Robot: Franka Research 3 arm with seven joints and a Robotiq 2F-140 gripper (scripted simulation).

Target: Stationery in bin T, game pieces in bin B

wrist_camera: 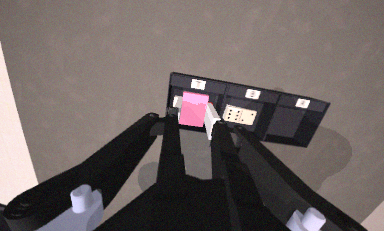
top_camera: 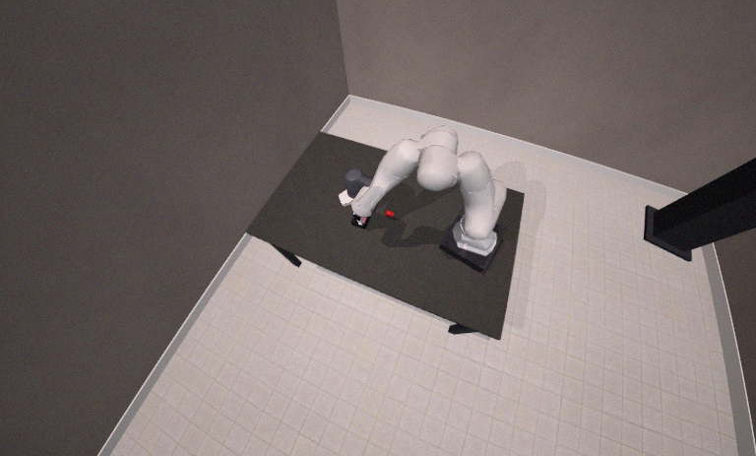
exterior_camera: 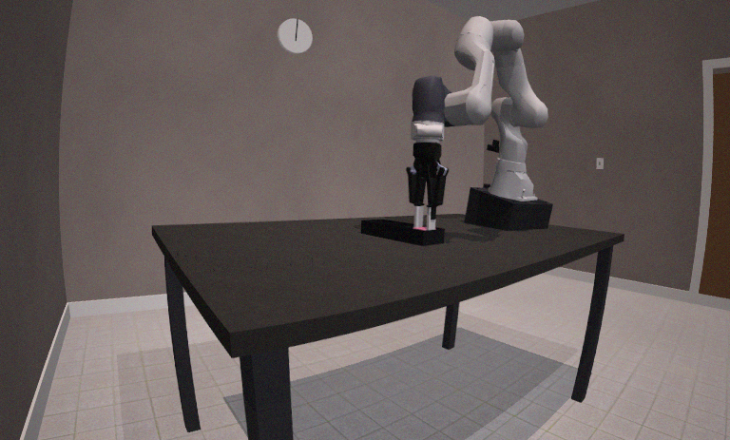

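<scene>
The pink block is 30 mm below my hand. Round my hand: red-and-white eraser: 50 mm below, 10 mm to the left; black bin row: 80 mm to the right, 40 mm below, 20 mm ahead.
</scene>
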